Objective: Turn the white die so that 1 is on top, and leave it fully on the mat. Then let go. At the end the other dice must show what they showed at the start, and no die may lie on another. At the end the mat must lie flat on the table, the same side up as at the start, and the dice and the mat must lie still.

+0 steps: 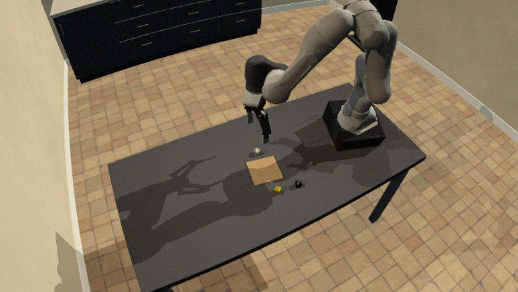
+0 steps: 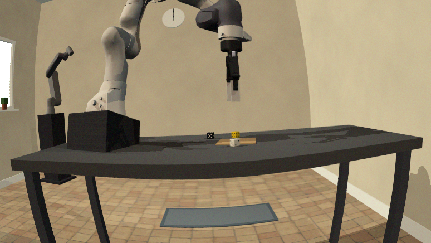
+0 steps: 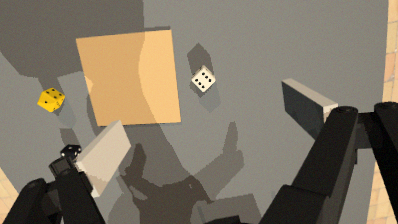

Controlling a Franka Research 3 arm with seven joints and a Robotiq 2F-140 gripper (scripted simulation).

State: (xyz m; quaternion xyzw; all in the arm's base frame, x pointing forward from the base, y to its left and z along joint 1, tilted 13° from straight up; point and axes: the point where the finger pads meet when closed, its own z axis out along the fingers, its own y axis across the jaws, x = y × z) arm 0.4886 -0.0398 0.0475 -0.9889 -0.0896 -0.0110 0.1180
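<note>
Right now my hand is 140 mm above the white die. Also, from my hand: tan mat: 150 mm below, 110 mm to the left; yellow die: 240 mm to the left, 140 mm below, 20 mm behind; black die: 240 mm to the left, 140 mm below, 120 mm behind.
</note>
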